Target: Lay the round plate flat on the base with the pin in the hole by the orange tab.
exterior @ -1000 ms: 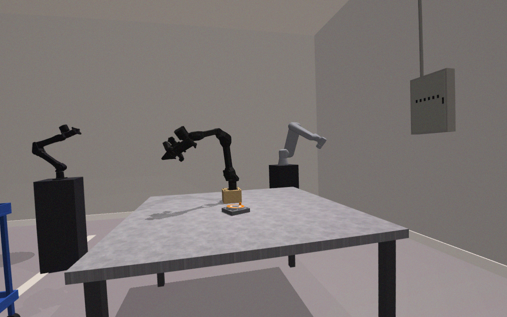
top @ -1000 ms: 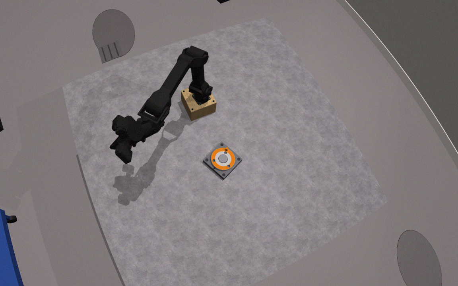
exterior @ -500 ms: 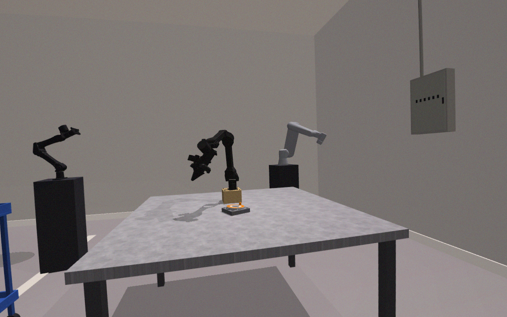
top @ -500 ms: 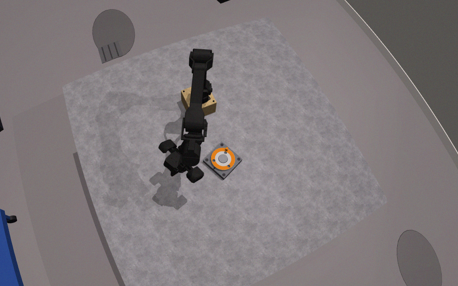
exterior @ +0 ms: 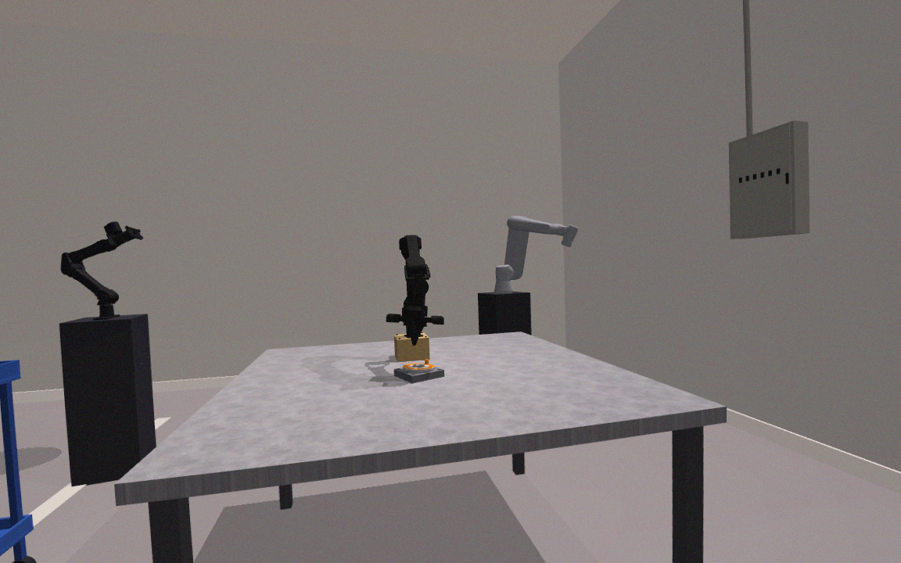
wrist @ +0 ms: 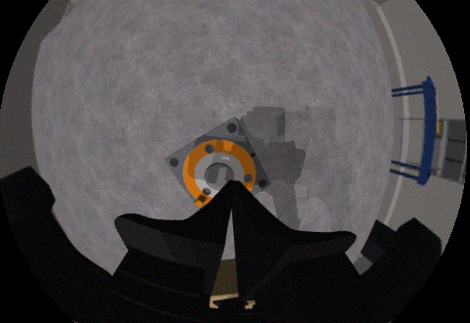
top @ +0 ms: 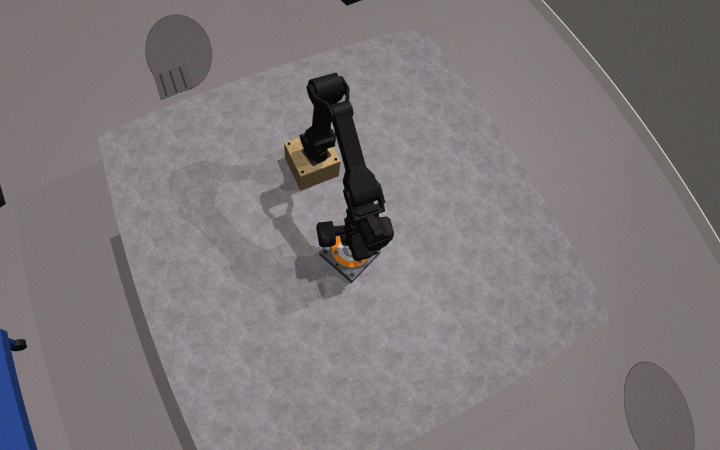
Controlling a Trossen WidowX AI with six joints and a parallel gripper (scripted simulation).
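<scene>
Now: gripper tip 7 cm above the round plate, 4 cm to the right of it and 3 cm past it. Also, from my gripper tip: square grey base (9 cm below, 2 cm to the left, 2 cm behind).
</scene>
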